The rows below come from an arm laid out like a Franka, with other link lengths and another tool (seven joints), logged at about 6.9 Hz.
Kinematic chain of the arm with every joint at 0, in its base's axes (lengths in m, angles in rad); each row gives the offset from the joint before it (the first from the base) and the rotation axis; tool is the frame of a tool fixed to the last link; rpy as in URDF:
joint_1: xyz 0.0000 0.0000 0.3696 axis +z
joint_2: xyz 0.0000 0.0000 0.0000 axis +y
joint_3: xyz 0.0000 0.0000 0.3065 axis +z
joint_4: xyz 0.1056 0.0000 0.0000 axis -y
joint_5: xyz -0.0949 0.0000 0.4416 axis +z
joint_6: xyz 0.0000 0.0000 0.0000 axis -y
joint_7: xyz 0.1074 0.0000 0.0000 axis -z
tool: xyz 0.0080 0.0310 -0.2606 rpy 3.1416 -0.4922 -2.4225
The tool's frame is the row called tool.
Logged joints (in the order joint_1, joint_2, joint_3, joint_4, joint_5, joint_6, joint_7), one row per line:
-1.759 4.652 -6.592 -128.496 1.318 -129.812 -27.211
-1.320 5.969 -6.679 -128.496 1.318 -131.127 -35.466
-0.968 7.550 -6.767 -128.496 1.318 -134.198 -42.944
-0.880 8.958 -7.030 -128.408 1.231 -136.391 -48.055
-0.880 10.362 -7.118 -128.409 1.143 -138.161 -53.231
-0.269 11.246 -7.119 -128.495 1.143 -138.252 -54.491
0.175 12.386 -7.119 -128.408 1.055 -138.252 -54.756
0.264 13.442 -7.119 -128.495 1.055 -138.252 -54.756
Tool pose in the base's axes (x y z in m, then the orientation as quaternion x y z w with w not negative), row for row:
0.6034 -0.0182 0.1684 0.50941 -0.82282 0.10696 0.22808
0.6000 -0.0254 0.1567 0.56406 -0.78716 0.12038 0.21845
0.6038 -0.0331 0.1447 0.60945 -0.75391 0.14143 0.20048
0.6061 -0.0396 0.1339 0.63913 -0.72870 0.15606 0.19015
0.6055 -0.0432 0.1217 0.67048 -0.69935 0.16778 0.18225
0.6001 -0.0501 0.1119 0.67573 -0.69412 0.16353 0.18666
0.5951 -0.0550 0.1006 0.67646 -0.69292 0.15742 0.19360
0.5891 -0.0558 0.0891 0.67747 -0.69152 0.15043 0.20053
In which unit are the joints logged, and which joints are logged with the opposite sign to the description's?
The joints are logged in degrees. Opposite sign: joint_1, joint_6.
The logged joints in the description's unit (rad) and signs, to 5 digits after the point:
0.03070 0.08119 -0.11505 -2.24268 0.02300 2.26565 -0.47492
0.02304 0.10418 -0.11657 -2.24268 0.02300 2.28860 -0.61900
0.01689 0.13177 -0.11811 -2.24268 0.02300 2.34220 -0.74951
0.01536 0.15635 -0.12270 -2.24114 0.02149 2.38047 -0.83872
0.01536 0.18085 -0.12423 -2.24116 0.01995 2.41136 -0.92906
0.00469 0.19628 -0.12425 -2.24266 0.01995 2.41295 -0.95105
-0.00305 0.21618 -0.12425 -2.24114 0.01841 2.41295 -0.95567
-0.00461 0.23461 -0.12425 -2.24266 0.01841 2.41295 -0.95567

